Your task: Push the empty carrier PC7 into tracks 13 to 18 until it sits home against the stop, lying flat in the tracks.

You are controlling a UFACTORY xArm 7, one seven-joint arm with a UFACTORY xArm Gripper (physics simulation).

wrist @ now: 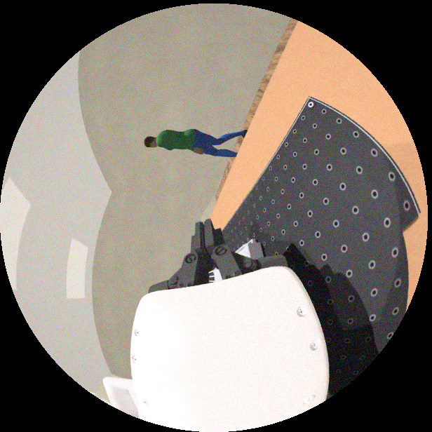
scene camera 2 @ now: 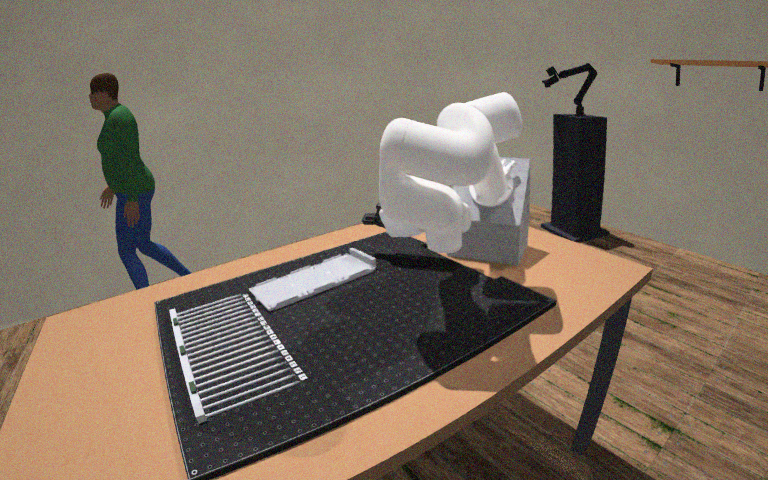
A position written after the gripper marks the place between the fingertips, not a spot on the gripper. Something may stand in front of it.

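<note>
The gripper (scene camera 2: pixel 364 218) is visible, and so is the same gripper (wrist: pixel 207 230) from the wrist. The scene also has a carrier PC7 (scene camera 2: pixel 274 293) in it.
</note>
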